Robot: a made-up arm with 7 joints. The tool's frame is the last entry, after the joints. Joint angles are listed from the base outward. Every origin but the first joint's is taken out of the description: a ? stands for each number. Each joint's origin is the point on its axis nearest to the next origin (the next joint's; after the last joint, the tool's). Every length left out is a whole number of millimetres.
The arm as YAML. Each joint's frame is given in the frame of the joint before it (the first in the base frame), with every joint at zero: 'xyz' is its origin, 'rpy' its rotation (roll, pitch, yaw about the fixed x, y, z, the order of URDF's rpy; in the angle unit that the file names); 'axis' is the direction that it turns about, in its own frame. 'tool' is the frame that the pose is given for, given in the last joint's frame.
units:
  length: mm
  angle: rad
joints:
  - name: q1
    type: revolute
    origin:
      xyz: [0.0, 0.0, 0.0]
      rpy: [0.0, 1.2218, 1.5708]
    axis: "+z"
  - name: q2
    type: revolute
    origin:
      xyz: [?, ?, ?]
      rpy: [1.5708, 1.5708, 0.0]
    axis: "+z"
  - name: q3
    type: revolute
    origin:
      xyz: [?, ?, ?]
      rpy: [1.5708, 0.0, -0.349]
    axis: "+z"
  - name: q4
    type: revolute
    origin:
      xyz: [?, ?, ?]
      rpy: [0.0, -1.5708, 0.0]
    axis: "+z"
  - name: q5
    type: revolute
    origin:
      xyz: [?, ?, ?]
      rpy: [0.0, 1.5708, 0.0]
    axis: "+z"
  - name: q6
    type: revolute
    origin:
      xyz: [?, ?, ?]
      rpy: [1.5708, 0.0, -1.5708]
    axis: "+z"
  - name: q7
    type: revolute
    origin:
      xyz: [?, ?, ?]
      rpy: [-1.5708, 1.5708, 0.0]
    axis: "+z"
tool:
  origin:
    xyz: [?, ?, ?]
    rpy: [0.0, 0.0, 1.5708]
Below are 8 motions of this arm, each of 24 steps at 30 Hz.
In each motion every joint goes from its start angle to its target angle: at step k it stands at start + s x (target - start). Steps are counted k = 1, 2, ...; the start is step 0. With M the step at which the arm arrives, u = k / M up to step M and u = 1 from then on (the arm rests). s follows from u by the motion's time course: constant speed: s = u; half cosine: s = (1 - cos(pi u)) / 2; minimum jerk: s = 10 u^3 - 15 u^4 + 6 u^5.
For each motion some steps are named. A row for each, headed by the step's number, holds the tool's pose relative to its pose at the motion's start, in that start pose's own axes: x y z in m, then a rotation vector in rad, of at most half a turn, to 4 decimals.
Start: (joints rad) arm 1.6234 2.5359 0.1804 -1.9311 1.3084 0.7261 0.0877
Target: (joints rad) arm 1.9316 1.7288 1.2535 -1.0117 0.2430 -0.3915 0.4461
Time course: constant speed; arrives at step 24
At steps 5, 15, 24:
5: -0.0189 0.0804 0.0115 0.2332 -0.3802 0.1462
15: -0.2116 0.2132 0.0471 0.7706 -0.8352 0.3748
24: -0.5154 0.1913 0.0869 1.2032 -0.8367 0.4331

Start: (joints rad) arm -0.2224 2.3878 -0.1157 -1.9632 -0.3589 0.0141 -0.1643
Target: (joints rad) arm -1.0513 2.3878 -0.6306 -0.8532 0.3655 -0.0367 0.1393
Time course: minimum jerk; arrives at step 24
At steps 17, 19, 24:
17: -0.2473 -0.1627 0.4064 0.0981 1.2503 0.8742
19: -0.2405 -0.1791 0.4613 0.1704 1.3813 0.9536
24: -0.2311 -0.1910 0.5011 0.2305 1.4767 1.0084

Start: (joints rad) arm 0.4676 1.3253 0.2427 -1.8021 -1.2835 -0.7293 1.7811
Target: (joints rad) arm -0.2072 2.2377 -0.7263 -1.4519 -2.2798 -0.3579 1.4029
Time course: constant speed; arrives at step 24
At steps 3, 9, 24:
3: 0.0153 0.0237 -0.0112 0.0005 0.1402 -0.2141
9: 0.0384 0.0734 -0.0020 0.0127 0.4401 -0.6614
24: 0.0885 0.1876 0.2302 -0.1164 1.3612 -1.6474

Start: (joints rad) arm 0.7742 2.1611 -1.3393 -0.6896 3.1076 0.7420 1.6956
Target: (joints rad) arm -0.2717 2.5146 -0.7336 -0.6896 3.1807 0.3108 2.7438
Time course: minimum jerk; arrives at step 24
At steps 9, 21, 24:
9: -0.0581 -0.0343 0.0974 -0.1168 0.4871 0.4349
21: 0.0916 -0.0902 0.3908 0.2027 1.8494 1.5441
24: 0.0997 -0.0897 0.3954 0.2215 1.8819 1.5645

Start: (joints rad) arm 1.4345 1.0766 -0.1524 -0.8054 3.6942 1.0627 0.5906
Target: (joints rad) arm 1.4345 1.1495 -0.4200 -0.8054 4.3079 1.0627 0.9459
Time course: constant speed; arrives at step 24
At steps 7, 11, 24:
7: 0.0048 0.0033 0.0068 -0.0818 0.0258 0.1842
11: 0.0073 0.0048 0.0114 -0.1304 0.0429 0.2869
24: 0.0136 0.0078 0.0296 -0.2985 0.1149 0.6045

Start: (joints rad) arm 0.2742 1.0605 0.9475 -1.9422 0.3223 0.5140 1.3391
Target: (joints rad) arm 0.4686 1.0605 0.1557 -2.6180 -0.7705 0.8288 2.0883
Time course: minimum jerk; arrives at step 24
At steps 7, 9, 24:
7: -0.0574 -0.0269 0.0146 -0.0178 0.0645 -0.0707
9: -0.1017 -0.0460 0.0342 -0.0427 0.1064 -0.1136
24: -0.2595 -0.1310 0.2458 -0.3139 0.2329 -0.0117

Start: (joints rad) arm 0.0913 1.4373 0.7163 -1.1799 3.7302 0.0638 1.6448
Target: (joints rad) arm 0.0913 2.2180 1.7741 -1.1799 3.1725 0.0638 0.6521
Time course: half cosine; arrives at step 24
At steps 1, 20, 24:
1: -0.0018 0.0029 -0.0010 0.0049 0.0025 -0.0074
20: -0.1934 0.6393 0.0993 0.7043 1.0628 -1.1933
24: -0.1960 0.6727 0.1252 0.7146 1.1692 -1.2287

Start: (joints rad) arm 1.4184 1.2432 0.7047 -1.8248 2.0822 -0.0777 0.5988
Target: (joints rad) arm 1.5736 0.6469 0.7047 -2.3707 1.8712 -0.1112 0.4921
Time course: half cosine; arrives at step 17
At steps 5, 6, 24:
5: -0.0254 0.0220 0.0375 -0.0099 0.0060 0.0181
6: -0.0358 0.0285 0.0523 -0.0162 0.0063 0.0245
24: -0.1365 0.0365 0.1795 -0.1240 -0.0542 0.0506

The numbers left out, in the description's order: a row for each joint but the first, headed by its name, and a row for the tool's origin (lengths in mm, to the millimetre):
q2: 0.0 0.0 0.0
q3: 133.0 365.0 0.0
q4: 0.0 44.0 0.0
q5: -391.0 -47.0 0.0
q6: 0.0 0.0 0.0
q7: 0.0 0.0 0.0
tool: 0.0 0.0 0.0

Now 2 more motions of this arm.
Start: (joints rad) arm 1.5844 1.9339 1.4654 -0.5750 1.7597 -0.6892 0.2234
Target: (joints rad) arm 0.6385 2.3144 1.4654 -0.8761 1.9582 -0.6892 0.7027
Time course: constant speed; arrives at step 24
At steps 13, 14, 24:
13: 0.1017 -0.2338 -0.1047 -0.1400 -0.2536 0.8903
14: 0.1190 -0.2492 -0.1115 -0.1597 -0.2748 0.9547
24: 0.3471 -0.3602 -0.1438 -0.4389 -0.4892 1.5478

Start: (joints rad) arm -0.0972 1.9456 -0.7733 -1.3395 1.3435 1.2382 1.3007
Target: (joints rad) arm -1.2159 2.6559 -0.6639 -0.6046 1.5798 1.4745 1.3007
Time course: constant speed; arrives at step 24
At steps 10, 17, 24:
10: 0.2025 0.2403 0.2482 -0.3074 -0.1344 0.6537
17: 0.2122 0.5282 0.3069 -0.5796 -0.0718 1.1356
24: 0.1007 0.8040 0.2201 -0.8876 0.1137 1.6016

